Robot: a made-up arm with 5 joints. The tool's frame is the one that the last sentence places. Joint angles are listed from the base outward.
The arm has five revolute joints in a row. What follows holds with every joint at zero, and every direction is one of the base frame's.
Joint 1 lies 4.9 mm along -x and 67.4 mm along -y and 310.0 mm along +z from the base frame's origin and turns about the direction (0.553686, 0.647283, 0.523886), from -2.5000 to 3.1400 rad.
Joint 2 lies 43.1 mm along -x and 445.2 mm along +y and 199.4 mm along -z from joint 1 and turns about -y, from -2.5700 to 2.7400 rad.
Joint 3 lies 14.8 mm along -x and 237.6 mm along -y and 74.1 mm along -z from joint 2 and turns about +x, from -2.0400 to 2.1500 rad.
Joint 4 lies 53.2 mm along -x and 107.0 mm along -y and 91.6 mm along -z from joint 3 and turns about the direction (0.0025, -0.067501, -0.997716), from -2.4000 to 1.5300 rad.
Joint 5 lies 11.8 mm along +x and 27.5 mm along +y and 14.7 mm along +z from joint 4 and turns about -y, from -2.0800 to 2.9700 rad.
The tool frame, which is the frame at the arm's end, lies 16.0 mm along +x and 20.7 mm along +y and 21.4 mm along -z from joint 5; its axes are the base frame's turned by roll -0.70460, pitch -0.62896 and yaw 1.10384 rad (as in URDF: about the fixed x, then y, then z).
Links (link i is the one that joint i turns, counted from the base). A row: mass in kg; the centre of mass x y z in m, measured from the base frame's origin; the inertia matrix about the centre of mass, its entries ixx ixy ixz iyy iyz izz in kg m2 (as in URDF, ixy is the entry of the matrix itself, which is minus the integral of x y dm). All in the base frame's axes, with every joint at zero. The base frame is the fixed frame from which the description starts. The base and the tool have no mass.
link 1: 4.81; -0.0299 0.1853 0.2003; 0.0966 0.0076 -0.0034 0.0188 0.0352 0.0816
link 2: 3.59; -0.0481 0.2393 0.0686; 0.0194 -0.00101 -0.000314 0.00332 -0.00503 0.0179
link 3: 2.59; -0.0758 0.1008 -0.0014; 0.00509 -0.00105 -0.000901 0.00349 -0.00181 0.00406
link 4: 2.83; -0.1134 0.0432 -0.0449; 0.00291 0 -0.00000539 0.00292 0.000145 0.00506
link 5: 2.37; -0.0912 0.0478 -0.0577; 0.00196 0 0 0.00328 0 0.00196
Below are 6 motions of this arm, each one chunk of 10 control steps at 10 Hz.
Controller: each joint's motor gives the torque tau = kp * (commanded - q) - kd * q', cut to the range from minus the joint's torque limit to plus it. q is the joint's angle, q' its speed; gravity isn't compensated. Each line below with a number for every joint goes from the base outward.
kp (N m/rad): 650 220 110 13 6.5
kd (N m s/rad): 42 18 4.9 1.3 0.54
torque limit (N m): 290 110 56 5 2.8
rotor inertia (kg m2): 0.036 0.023 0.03 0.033 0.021
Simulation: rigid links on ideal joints. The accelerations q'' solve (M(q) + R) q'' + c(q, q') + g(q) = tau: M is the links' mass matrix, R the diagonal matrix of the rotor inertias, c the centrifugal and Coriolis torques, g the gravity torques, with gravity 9.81 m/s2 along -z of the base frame. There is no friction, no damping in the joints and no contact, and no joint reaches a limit. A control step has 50 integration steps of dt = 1/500 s. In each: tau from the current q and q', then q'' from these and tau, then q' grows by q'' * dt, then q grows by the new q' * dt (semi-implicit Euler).
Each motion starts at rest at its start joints. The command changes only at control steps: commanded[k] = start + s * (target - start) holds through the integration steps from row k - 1 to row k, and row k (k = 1, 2, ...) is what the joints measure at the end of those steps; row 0 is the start. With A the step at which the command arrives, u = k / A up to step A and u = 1 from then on. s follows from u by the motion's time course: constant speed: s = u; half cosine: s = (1 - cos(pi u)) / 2; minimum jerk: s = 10 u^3 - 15 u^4 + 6 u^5; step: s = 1 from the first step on.
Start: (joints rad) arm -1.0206 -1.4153 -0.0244 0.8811 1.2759
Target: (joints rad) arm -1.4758 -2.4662 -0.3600 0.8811 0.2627
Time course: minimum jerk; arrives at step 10
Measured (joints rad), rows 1 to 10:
1: -1.0172 -1.3927 0.0327 0.8618 1.2389
2: -1.0333 -1.4228 0.0201 0.8447 1.1662
3: -1.0757 -1.5105 -0.0208 0.8421 1.0803
4: -1.1400 -1.6509 -0.0761 0.8402 0.9483
5: -1.2181 -1.8277 -0.1421 0.8377 0.7785
6: -1.2985 -2.0150 -0.2096 0.8362 0.6015
7: -1.3686 -2.1844 -0.2682 0.8370 0.4469
8: -1.4183 -2.3117 -0.3093 0.8400 0.3359
9: -1.4435 -2.3847 -0.3289 0.8432 0.2768
10: -1.4495 -2.4111 -0.3317 0.8448 0.2602

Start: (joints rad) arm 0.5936 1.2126 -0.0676 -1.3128 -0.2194
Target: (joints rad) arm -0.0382 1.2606 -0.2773 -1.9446 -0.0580
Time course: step
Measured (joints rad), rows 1 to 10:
1: 0.0990 1.1887 -0.2161 -1.6869 -0.0377
2: -0.1176 1.2384 -0.2028 -1.9403 -0.1253
3: -0.0748 1.2262 -0.2565 -1.9729 -0.1047
4: -0.0528 1.2184 -0.2625 -1.9660 -0.0394
5: -0.0573 1.2199 -0.2558 -1.9627 -0.0297
6: -0.0596 1.2209 -0.2553 -1.9626 -0.0401
7: -0.0592 1.2207 -0.2560 -1.9628 -0.0433
8: -0.0589 1.2206 -0.2561 -1.9628 -0.0423
9: -0.0590 1.2207 -0.2560 -1.9627 -0.0417
10: -0.0590 1.2207 -0.2560 -1.9627 -0.0417

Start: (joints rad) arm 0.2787 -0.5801 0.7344 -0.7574 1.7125
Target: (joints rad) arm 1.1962 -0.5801 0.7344 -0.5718 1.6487
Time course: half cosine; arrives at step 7
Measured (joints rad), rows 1 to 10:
1: 0.2696 -0.5436 0.7313 -0.7278 1.6959
2: 0.3460 -0.5132 0.7279 -0.6652 1.6678
3: 0.5222 -0.5150 0.7316 -0.6240 1.6494
4: 0.7324 -0.5264 0.7284 -0.5962 1.6415
5: 0.9258 -0.5361 0.7180 -0.5687 1.6416
6: 1.0683 -0.5438 0.7064 -0.5461 1.6469
7: 1.1330 -0.5488 0.6977 -0.5360 1.6551
8: 1.1364 -0.5439 0.6935 -0.5272 1.6583
9: 1.1269 -0.5343 0.6922 -0.5142 1.6539
10: 1.1245 -0.5311 0.6924 -0.5076 1.6501

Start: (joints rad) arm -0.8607 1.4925 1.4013 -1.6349 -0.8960
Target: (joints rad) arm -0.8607 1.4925 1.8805 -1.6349 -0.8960
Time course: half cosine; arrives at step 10
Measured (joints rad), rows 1 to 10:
1: -0.8430 1.4487 1.4441 -1.6330 -0.8796
2: -0.8290 1.4323 1.4936 -1.6213 -0.8444
3: -0.8310 1.4303 1.5407 -1.6212 -0.8400
4: -0.8343 1.4314 1.6037 -1.6253 -0.8501
5: -0.8345 1.4327 1.6792 -1.6269 -0.8536
6: -0.8340 1.4340 1.7552 -1.6271 -0.8520
7: -0.8342 1.4356 1.8227 -1.6275 -0.8512
8: -0.8348 1.4372 1.8762 -1.6283 -0.8521
9: -0.8353 1.4386 1.9109 -1.6290 -0.8531
10: -0.8358 1.4395 1.9233 -1.6294 -0.8538

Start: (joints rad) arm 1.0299 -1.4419 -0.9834 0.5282 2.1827
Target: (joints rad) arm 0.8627 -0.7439 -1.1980 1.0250 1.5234
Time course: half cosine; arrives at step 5
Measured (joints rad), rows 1 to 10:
1: 0.9755 -1.3874 -1.0048 0.5736 2.1046
2: 0.9242 -1.2462 -1.0528 0.6763 1.9416
3: 0.8734 -1.0509 -1.1044 0.8017 1.7483
4: 0.8281 -0.8693 -1.1463 0.9178 1.5726
5: 0.8064 -0.7687 -1.1596 0.9830 1.4759
6: 0.8046 -0.7398 -1.1573 0.9974 1.4580
7: 0.8061 -0.7319 -1.1574 0.9958 1.4650
8: 0.8064 -0.7296 -1.1575 0.9945 1.4690
9: 0.8063 -0.7289 -1.1575 0.9941 1.4690
10: 0.8063 -0.7287 -1.1574 0.9941 1.4685

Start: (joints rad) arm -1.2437 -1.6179 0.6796 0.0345 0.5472
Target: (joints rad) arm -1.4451 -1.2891 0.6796 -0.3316 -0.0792
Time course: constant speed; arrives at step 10
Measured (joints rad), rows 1 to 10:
1: -1.2439 -1.5615 0.7084 0.0341 0.4826
2: -1.2612 -1.5213 0.7091 0.0137 0.4024
3: -1.2809 -1.4878 0.7084 -0.0198 0.3405
4: -1.2994 -1.4566 0.7081 -0.0571 0.2808
5: -1.3178 -1.4261 0.7077 -0.0952 0.2190
6: -1.3364 -1.3956 0.7073 -0.1336 0.1566
7: -1.3550 -1.3651 0.7070 -0.1724 0.0942
8: -1.3735 -1.3347 0.7066 -0.2117 0.0317
9: -1.3921 -1.3043 0.7061 -0.2513 -0.0309
10: -1.4107 -1.2740 0.7057 -0.2912 -0.0938

